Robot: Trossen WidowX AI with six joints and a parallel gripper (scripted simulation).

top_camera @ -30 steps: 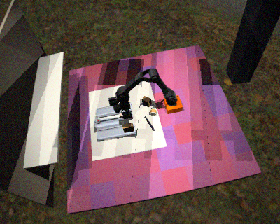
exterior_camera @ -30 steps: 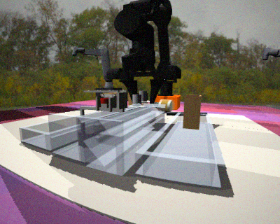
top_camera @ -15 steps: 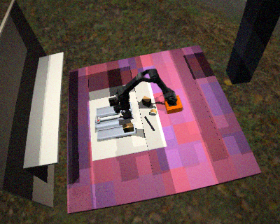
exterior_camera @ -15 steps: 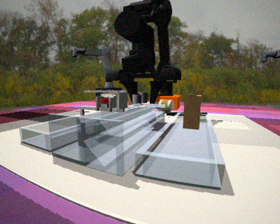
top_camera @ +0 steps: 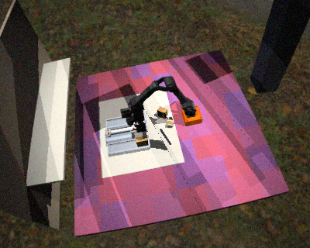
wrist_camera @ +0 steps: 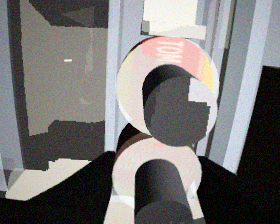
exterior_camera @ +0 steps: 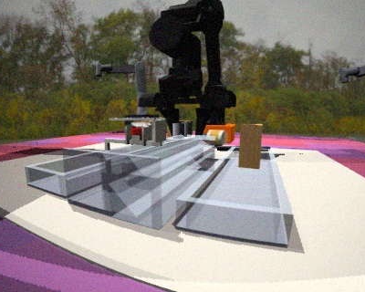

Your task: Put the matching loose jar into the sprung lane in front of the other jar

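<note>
Right now the lane rack is 14 cm ahead of my gripper tip, 3 cm to the left of it and 1 cm below it. Round my gripper tip: black stick 15 cm behind, 10 cm to the left, 2 cm below.
</note>
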